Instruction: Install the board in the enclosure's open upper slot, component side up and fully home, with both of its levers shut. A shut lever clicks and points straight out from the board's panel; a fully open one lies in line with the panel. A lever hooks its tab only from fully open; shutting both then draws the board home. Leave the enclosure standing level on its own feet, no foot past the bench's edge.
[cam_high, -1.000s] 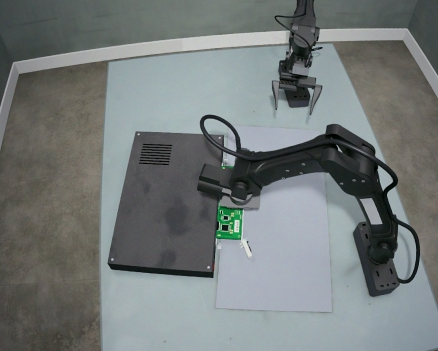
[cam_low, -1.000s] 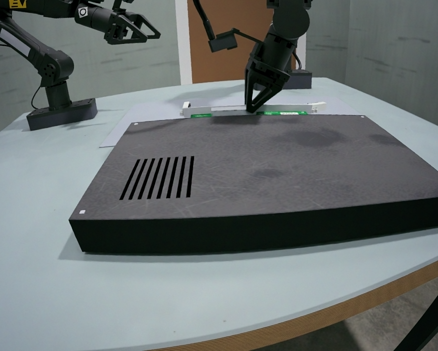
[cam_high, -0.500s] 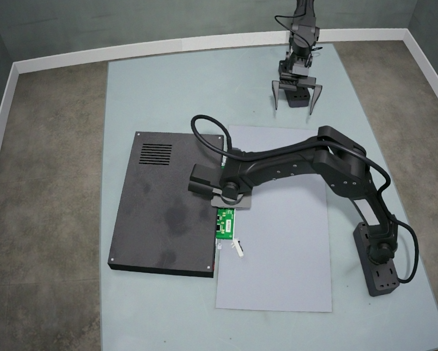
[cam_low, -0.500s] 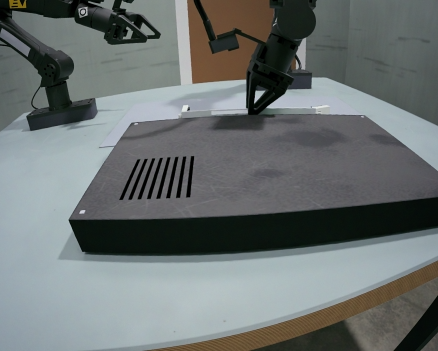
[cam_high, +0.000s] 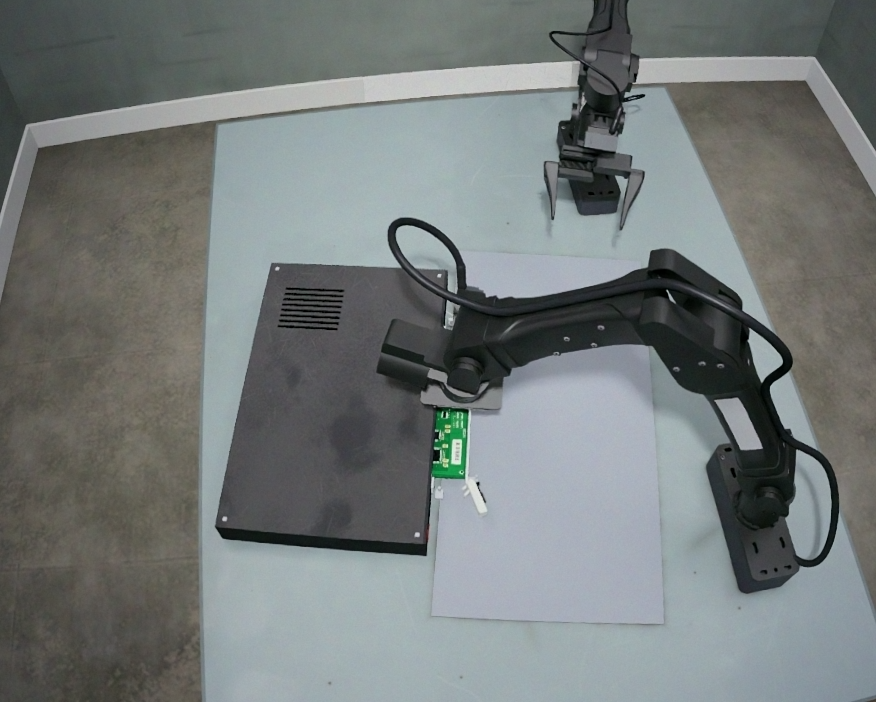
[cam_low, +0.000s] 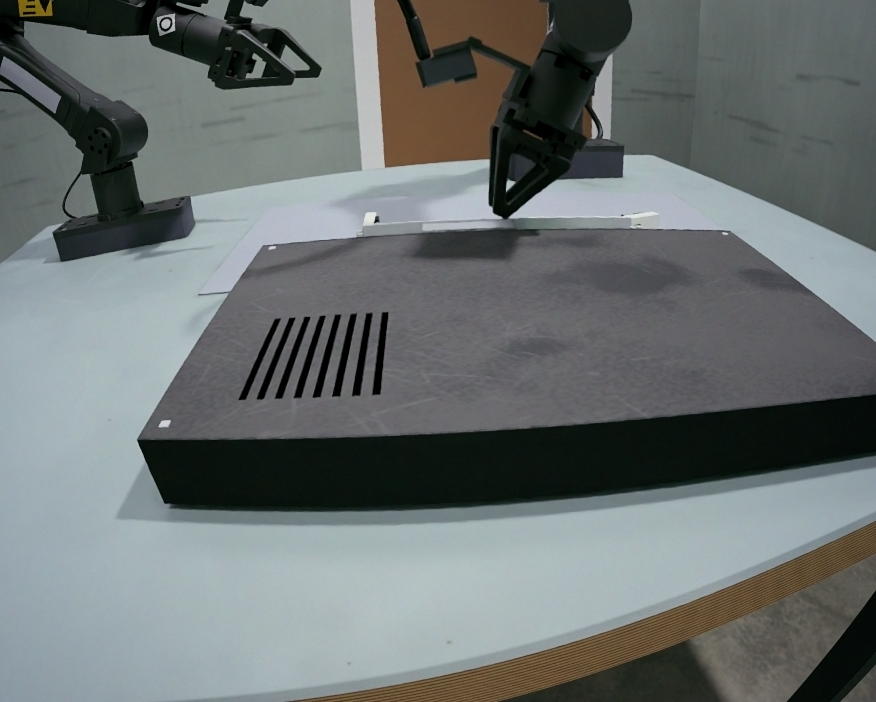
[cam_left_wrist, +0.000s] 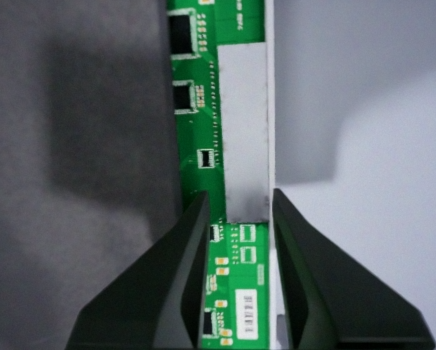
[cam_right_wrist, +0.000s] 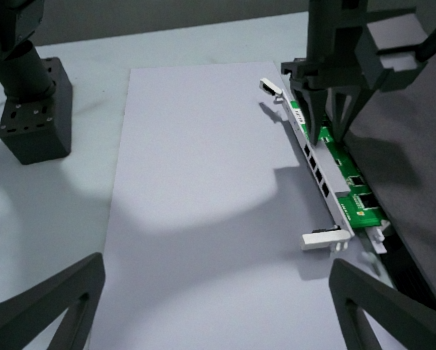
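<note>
The black enclosure lies 140 mm ahead of my left hand, 40 mm to the right of it and 30 mm below it. From my left hand the other things lie so: grey mat (120 mm behind, 40 mm to the left, 70 mm below).
</note>
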